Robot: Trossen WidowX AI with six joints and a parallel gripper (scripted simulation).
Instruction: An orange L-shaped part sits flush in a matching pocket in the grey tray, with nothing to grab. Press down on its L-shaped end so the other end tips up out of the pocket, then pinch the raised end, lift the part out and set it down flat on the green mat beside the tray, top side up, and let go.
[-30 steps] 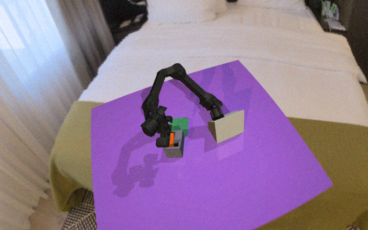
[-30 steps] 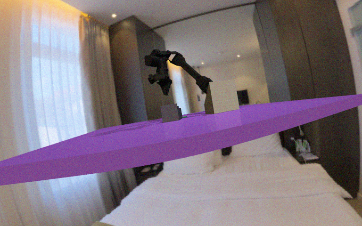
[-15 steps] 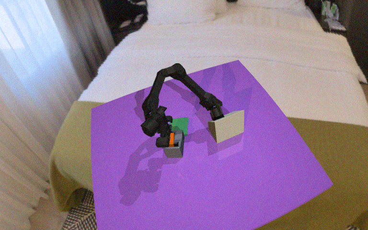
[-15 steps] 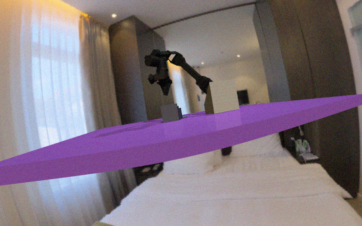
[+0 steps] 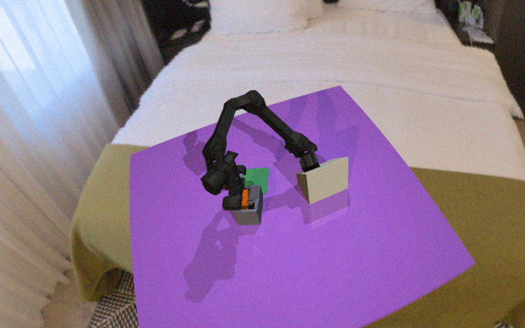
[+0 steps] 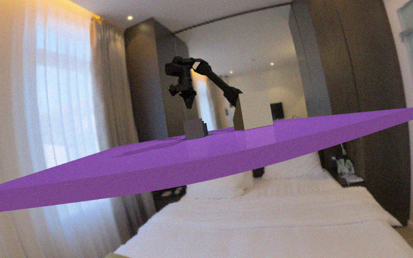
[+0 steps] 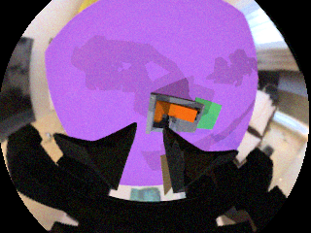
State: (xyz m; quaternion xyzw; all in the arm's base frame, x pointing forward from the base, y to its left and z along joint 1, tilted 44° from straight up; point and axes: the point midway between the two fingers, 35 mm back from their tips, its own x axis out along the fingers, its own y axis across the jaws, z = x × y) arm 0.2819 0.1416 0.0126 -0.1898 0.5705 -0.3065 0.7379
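My gripper tip is 20 mm past the orange L-shaped part, 40 mm to the left of it and 100 mm above it. Also, from my gripper tip: green mat (60 mm behind, 220 mm to the right, 160 mm below).
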